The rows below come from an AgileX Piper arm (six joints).
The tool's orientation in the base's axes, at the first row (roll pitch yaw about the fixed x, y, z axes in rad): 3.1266, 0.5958, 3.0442
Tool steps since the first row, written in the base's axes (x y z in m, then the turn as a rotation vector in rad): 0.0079, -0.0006, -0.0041, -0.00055, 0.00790, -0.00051; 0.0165, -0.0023, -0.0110, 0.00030, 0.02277, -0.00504; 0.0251, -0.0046, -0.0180, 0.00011, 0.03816, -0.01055; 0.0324, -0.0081, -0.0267, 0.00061, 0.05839, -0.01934; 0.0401, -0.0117, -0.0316, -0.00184, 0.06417, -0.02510; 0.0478, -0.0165, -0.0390, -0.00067, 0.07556, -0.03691; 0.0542, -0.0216, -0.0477, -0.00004, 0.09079, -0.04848; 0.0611, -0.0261, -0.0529, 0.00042, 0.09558, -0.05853; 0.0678, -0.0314, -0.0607, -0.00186, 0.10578, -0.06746; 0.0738, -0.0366, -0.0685, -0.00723, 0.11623, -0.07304
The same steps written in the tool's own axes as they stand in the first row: -0.0043, 0.0001, 0.0078, 0.00138, 0.00781, -0.00020; -0.0076, -0.0010, 0.0184, 0.00441, 0.02264, 0.00344; -0.0109, -0.0026, 0.0291, 0.00890, 0.03788, 0.00728; -0.0124, -0.0055, 0.0406, 0.01505, 0.05797, 0.01403; -0.0162, -0.0085, 0.0491, 0.02077, 0.06344, 0.01720; -0.0188, -0.0127, 0.0597, 0.02735, 0.07474, 0.02718; -0.0196, -0.0173, 0.0707, 0.03455, 0.08982, 0.03650; -0.0227, -0.0212, 0.0790, 0.04019, 0.09451, 0.04489; -0.0243, -0.0260, 0.0894, 0.04790, 0.10435, 0.05060; -0.0253, -0.0307, 0.0995, 0.05630, 0.11421, 0.05179
